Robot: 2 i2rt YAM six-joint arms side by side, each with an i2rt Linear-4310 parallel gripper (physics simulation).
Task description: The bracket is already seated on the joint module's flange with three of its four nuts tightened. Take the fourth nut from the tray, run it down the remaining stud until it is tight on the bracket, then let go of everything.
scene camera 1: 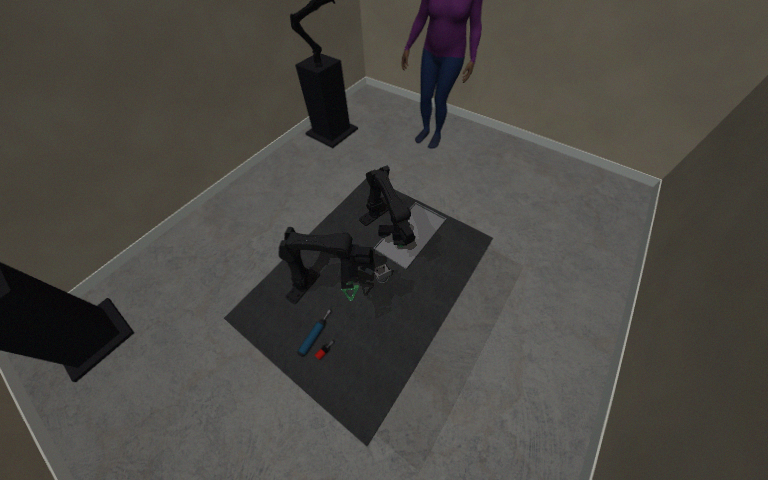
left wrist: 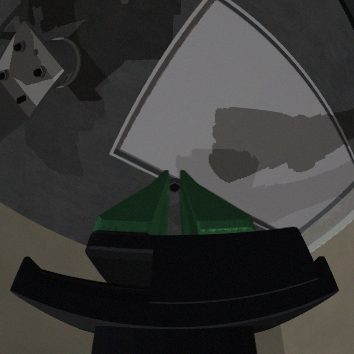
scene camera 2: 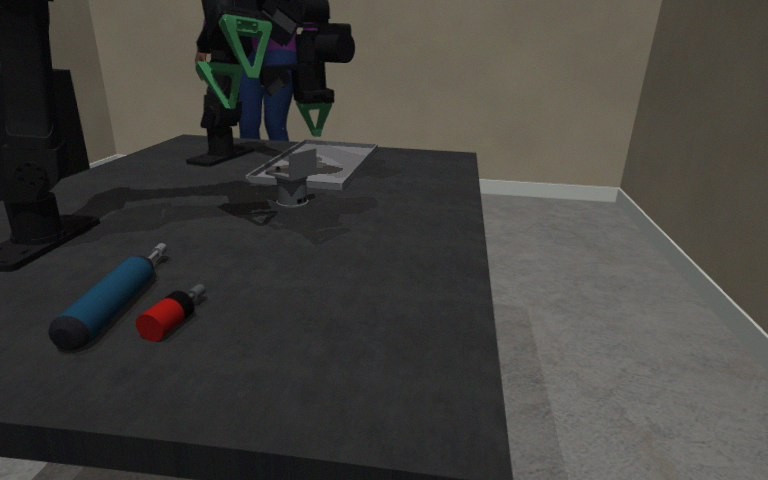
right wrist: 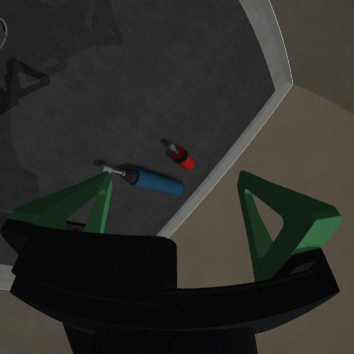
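Seen in the pictures: left gripper, fingertip midpoint: (scene camera 1: 401,246) (left wrist: 173,177) (scene camera 2: 316,135); right gripper, fingertip midpoint: (scene camera 1: 350,293) (scene camera 2: 241,94) (right wrist: 174,177); left arm's base, origin of the base link: (scene camera 1: 374,214) (scene camera 2: 222,157); right arm's base, origin of the base link: (scene camera 1: 303,286) (scene camera 2: 40,242).
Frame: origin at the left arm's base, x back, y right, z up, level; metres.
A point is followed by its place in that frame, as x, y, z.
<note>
The pale bracket (scene camera 1: 383,271) @[-0.357, 0.245, 0.066] (scene camera 2: 303,164) @[-0.387, 0.262, 0.085] (left wrist: 30,65) @[-0.343, 0.244, 0.066] sits on the grey joint module (scene camera 2: 291,194) @[-0.368, 0.277, 0.027]. In the left wrist view three studs carry nuts; the dark stud (left wrist: 21,99) @[-0.374, 0.236, 0.072] near the bracket's lower corner shows no nut. My left gripper (scene camera 2: 317,134) @[-0.325, 0.091, 0.104] (left wrist: 173,177) @[-0.325, 0.091, 0.104] is shut on a small dark nut (left wrist: 174,187) @[-0.329, 0.087, 0.109] and hangs above the tray (scene camera 1: 429,227) @[-0.299, -0.168, 0.004] (scene camera 2: 355,166) @[-0.353, -0.065, 0.003] (left wrist: 175,75) @[-0.284, 0.129, 0.004], apart from the bracket. The left fingers are mostly hidden in scene camera 1. My right gripper (scene camera 2: 242,91) @[-0.411, 0.475, 0.236] (right wrist: 174,177) @[-0.411, 0.475, 0.236] is wide open and empty, high on the picture-left side of the bracket.
A blue-handled driver (scene camera 1: 311,337) @[-0.376, 0.707, 0.040] (scene camera 2: 110,297) @[-0.393, 0.725, 0.033] (right wrist: 157,182) @[-0.373, 0.689, 0.039] and a short red driver (scene camera 1: 321,353) @[-0.463, 0.714, 0.033] (scene camera 2: 161,316) @[-0.469, 0.731, 0.030] (right wrist: 185,159) @[-0.456, 0.701, 0.035] lie on the dark table (scene camera 1: 396,362) @[-0.711, 0.487, 0.000] (scene camera 2: 339,339) @[-0.648, 0.656, 0.000]. A person (scene camera 1: 446,33) stands beyond the table.
</note>
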